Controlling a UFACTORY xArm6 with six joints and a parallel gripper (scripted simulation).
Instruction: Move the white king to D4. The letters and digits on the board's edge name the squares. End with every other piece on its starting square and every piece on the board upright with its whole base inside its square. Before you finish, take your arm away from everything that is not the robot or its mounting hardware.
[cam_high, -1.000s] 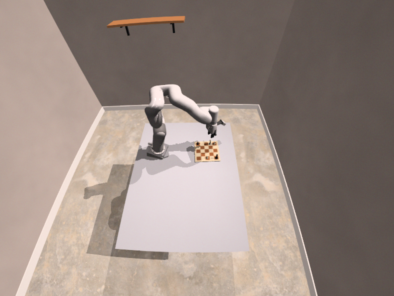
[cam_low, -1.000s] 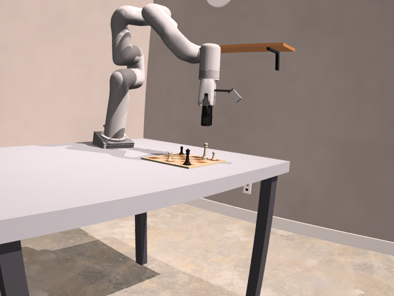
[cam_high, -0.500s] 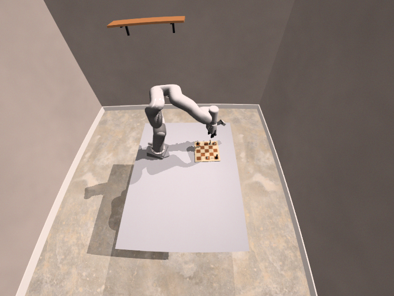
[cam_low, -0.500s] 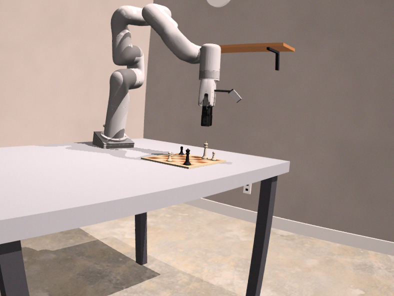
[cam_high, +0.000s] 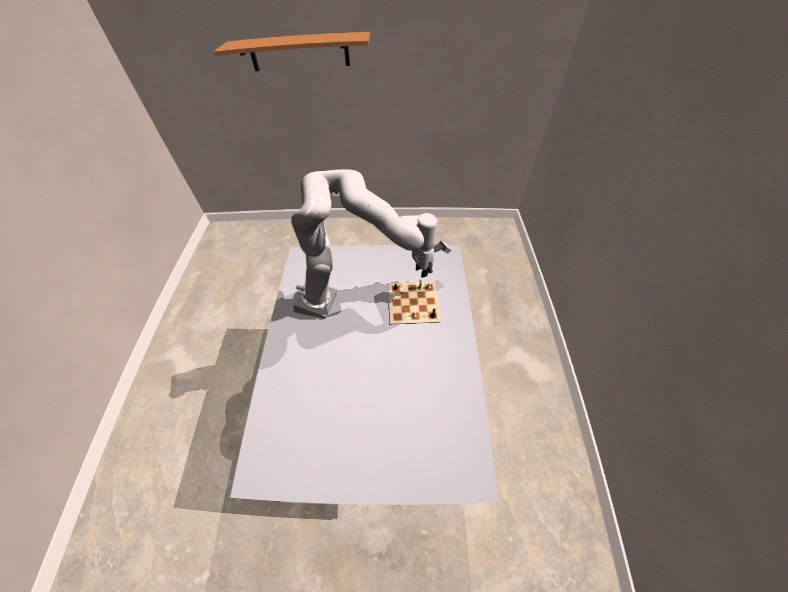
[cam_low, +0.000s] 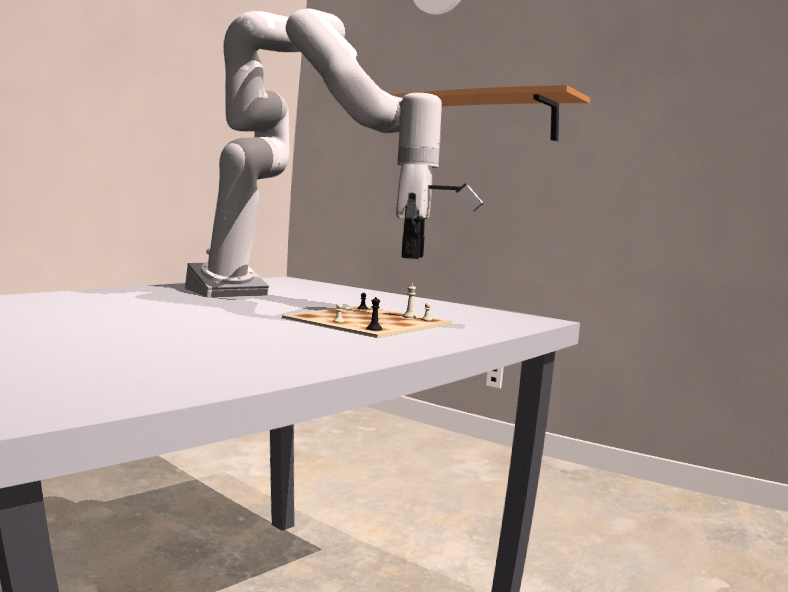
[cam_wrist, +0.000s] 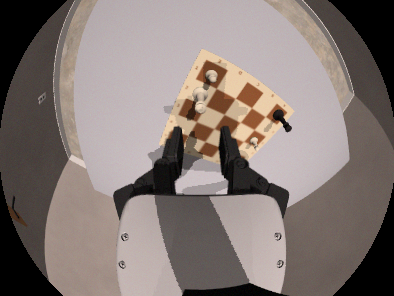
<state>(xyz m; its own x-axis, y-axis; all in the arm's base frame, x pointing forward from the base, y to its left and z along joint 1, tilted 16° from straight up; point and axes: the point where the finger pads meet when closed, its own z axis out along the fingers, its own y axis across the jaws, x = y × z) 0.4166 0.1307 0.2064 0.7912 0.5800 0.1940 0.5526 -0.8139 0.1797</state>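
The white king is 10 cm below my hand. Round my hand: black pawn: 12 cm below, 11 cm behind, 1 cm to the right; tall black piece: 15 cm to the right, 10 cm below, 6 cm ahead; chessboard: 13 cm below, 8 cm to the right, 2 cm behind.
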